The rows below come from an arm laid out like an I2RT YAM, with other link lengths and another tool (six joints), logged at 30 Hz.
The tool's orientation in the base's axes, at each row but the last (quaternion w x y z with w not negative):
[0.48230 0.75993 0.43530 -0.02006]
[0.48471 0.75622 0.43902 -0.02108]
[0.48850 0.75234 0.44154 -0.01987]
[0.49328 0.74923 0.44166 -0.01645]
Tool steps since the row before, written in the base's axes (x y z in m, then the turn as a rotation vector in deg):
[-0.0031 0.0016 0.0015 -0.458 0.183 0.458]
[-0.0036 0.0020 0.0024 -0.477 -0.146 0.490]
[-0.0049 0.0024 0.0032 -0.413 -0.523 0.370]
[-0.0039 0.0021 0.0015 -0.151 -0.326 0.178]
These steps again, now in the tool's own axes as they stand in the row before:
[-0.0016 -0.0013 -0.0032 -0.373 -0.013 -0.560]
[-0.0020 -0.0010 -0.0042 -0.611 0.045 -0.337]
[-0.0029 -0.0014 -0.0054 -0.760 0.053 0.035]
[-0.0017 -0.0018 -0.0040 -0.384 0.067 0.092]

